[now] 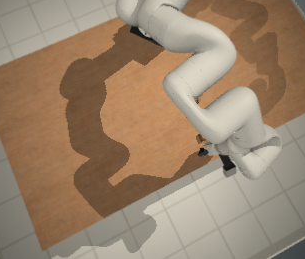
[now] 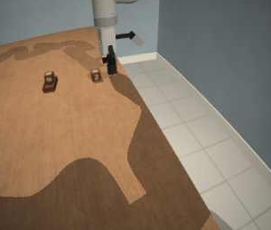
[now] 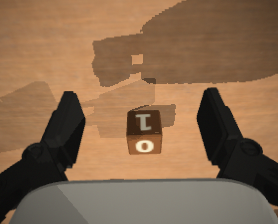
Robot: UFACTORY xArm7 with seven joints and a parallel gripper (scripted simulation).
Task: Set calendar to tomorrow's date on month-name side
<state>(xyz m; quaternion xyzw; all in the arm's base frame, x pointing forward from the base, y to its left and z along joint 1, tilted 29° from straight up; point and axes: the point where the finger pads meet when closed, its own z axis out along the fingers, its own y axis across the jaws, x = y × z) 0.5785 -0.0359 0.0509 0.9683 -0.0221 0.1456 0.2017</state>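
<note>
Right now the brown wooden cube is 50 mm behind my hand and 30 mm below it. The rest, counted from my hand: brown wooden tray (220 mm behind, 40 mm to the left, 30 mm below).
</note>
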